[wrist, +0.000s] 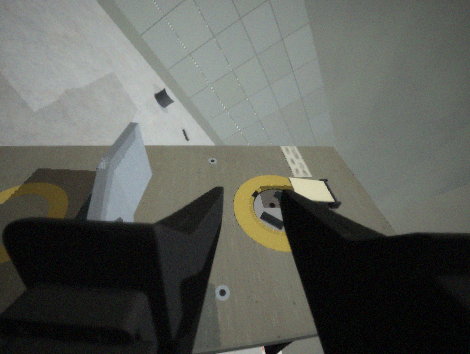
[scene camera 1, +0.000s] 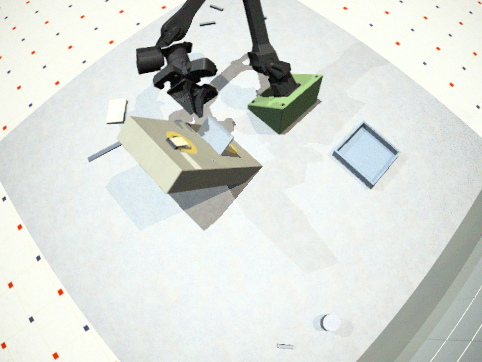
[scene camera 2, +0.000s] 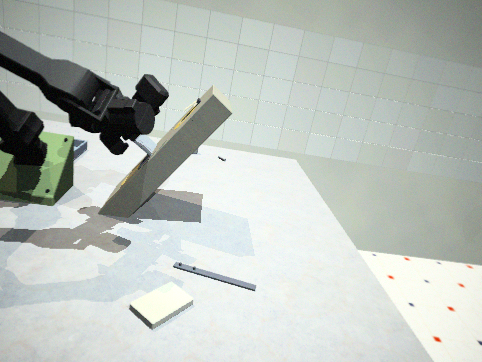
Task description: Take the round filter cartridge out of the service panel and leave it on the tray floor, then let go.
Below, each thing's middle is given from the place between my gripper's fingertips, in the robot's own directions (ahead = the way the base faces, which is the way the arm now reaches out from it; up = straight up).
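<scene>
Relative to the cream latch tab (wrist: 314,190), my gripper is 3 cm below, 9 cm short of it and 3 cm to the right of it. I also see the round filter cartridge (wrist: 266,206), which is 1 cm below my hand, 9 cm ahead of it and 2 cm to the left of it.
</scene>
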